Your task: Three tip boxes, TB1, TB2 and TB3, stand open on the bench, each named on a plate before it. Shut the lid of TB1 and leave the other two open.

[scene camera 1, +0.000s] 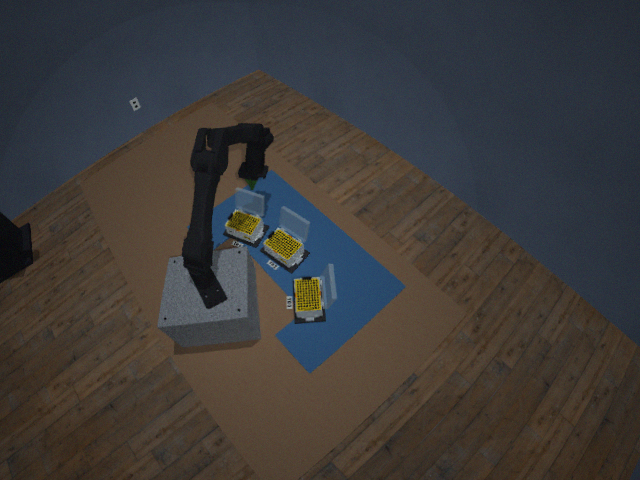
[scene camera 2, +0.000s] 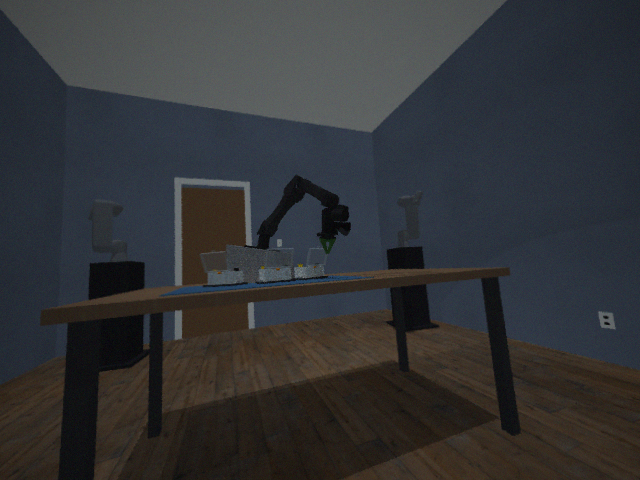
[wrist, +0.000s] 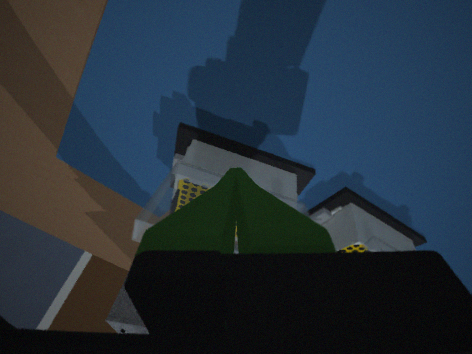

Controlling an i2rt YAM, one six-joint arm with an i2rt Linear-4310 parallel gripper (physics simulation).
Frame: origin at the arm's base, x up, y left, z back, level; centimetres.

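Seen in the pictures: gripper, between the fingertips: (scene camera 1: 252,189) (scene camera 2: 327,253) (wrist: 235,177); arm's base, origin of its link: (scene camera 1: 206,282) (scene camera 2: 262,249).
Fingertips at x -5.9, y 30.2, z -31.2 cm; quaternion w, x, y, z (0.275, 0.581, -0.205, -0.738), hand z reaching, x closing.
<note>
Pixels of each thing's top centre, then the offset from my fingertips to it. Level surfaces: height alone.
- upper-left box, centre of its top: (wrist: 222,226) (scene camera 1: 241,223) (scene camera 2: 307,265) dy -8.2, dx -4.9, dz +10.2 cm
- middle box, centre of its top: (wrist: 355,278) (scene camera 1: 280,245) (scene camera 2: 273,267) dy -25.0, dx -4.9, dz +2.6 cm
- lower box, centre of its top: (scene camera 1: 304,293) (scene camera 2: 227,270) dy -45.6, dx -4.9, dz +5.7 cm
- blue mat, height of its surface: dx -11.5 cm
- brown bench, height of its surface: dx -11.8 cm
Three tip boxes with yellow racks stand with clear lids up. The upper-left box (scene camera 1: 245,225) (scene camera 2: 309,271) has its lid (scene camera 1: 250,202) (scene camera 2: 316,256) upright. The middle box (scene camera 1: 283,247) (scene camera 2: 274,273) has its lid (scene camera 1: 294,224) raised. The lower box (scene camera 1: 308,297) (scene camera 2: 225,277) has its lid (scene camera 1: 330,283) (scene camera 2: 213,261) raised. The name plates (scene camera 1: 237,244) (scene camera 1: 272,265) (scene camera 1: 288,302) are too small to read surely. My gripper (scene camera 1: 251,188) (scene camera 2: 327,252) (wrist: 235,177) is shut and empty, pointing down close behind the upper-left box's lid; contact cannot be told. Its green fingers hide part of a box in the wrist view.
The boxes stand on a blue mat (scene camera 1: 356,289) (wrist: 380,75) on the brown bench (scene camera 1: 248,413) (scene camera 2: 439,273). The arm's speckled grey base block (scene camera 1: 206,330) stands beside the mat, near the name plates. The middle box is close beside the upper-left one.
</note>
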